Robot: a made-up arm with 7 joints. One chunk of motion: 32 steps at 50 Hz.
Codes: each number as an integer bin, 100 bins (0 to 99) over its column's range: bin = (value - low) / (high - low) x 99, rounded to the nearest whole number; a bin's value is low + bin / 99 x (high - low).
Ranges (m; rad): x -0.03..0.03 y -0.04..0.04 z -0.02..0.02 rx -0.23..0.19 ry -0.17..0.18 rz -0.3..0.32
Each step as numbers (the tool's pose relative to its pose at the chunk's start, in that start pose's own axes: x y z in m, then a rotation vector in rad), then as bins.
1 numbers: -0.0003 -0.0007 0.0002 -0.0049 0.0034 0.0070
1 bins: 49 49 50 53 49 49
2 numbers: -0.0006 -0.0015 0.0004 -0.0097 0.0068 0.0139
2 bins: 49 48 50 52 50 50
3 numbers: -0.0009 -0.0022 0.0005 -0.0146 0.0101 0.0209
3 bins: 48 47 51 51 51 51
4 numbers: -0.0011 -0.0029 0.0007 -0.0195 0.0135 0.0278
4 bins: 48 46 51 50 52 52
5 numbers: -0.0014 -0.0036 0.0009 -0.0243 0.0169 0.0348
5 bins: 47 45 52 48 53 53
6 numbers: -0.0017 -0.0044 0.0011 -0.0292 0.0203 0.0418
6 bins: 47 44 52 47 54 55
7 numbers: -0.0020 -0.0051 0.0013 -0.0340 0.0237 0.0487
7 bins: 46 43 53 46 55 56
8 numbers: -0.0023 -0.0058 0.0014 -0.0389 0.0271 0.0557
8 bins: 46 42 53 45 56 57
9 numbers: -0.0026 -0.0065 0.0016 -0.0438 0.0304 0.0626
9 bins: 45 41 53 44 57 58
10 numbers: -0.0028 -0.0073 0.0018 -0.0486 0.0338 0.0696
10 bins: 45 40 54 43 58 59
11 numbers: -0.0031 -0.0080 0.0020 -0.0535 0.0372 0.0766
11 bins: 44 40 54 42 59 60
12 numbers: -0.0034 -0.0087 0.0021 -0.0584 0.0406 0.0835
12 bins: 44 39 55 40 60 61
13 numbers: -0.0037 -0.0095 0.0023 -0.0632 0.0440 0.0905
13 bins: 43 38 55 39 61 62
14 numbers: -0.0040 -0.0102 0.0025 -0.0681 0.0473 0.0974
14 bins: 43 37 56 38 61 63
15 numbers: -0.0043 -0.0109 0.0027 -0.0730 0.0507 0.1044
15 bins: 42 36 56 37 62 65
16 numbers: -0.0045 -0.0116 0.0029 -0.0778 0.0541 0.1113
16 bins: 42 35 57 36 63 66
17 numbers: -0.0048 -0.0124 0.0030 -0.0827 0.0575 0.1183
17 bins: 42 34 57 35 64 67
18 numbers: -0.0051 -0.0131 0.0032 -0.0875 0.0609 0.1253
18 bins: 41 33 57 34 65 68
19 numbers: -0.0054 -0.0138 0.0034 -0.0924 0.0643 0.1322
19 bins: 41 32 58 32 66 69
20 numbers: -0.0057 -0.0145 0.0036 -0.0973 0.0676 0.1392
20 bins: 40 32 58 31 67 70
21 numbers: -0.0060 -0.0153 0.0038 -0.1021 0.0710 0.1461
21 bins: 40 31 59 30 68 71
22 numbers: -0.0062 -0.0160 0.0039 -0.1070 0.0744 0.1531
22 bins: 39 30 59 29 69 72
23 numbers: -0.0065 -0.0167 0.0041 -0.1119 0.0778 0.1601
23 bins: 39 29 60 28 70 73
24 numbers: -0.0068 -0.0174 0.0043 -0.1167 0.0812 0.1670
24 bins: 38 28 60 27 71 75
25 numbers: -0.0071 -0.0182 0.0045 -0.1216 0.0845 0.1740
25 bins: 38 27 61 26 72 76
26 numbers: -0.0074 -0.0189 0.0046 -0.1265 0.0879 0.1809
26 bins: 37 26 61 24 73 77
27 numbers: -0.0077 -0.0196 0.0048 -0.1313 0.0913 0.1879
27 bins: 37 25 61 23 74 78
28 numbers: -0.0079 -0.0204 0.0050 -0.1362 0.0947 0.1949
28 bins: 36 24 62 22 75 79
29 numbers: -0.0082 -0.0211 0.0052 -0.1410 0.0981 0.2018
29 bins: 36 23 62 21 76 80
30 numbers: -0.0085 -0.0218 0.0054 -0.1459 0.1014 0.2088
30 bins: 35 23 63 20 77 81
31 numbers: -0.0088 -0.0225 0.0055 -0.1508 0.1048 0.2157
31 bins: 35 22 63 19 78 82
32 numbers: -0.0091 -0.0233 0.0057 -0.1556 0.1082 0.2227
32 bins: 34 21 64 18 79 83
